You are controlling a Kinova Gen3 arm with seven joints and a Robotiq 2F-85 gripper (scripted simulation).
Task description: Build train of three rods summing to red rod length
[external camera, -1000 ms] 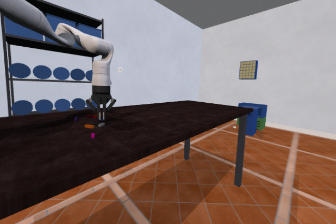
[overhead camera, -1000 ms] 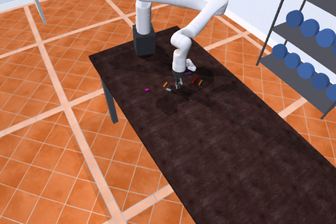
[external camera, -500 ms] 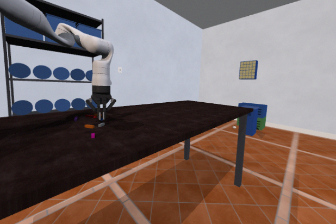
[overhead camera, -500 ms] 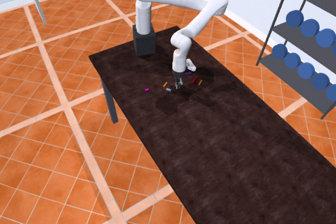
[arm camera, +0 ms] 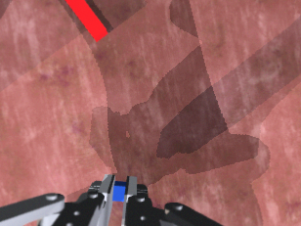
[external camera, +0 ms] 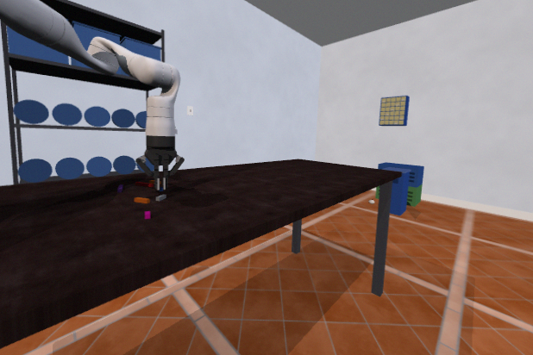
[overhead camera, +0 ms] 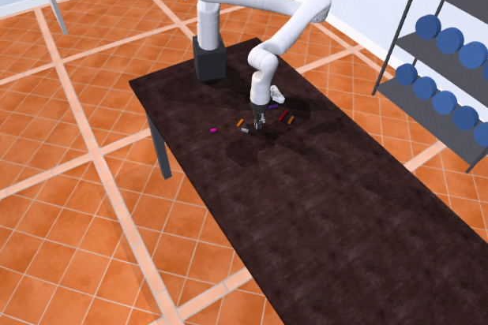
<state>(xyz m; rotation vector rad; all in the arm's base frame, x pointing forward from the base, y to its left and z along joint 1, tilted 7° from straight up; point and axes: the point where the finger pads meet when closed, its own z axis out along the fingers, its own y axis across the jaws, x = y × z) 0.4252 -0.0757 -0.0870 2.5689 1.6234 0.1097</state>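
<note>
The grey rod lies 2 cm behind my hand, 5 cm to the right of it and 3 cm below it. The rest, counted from my hand: purple rod (6 cm behind, 13 cm to the left, 3 cm below); red rod (1 cm ahead, 14 cm to the left, 3 cm below); blue rod (2 cm below).
</note>
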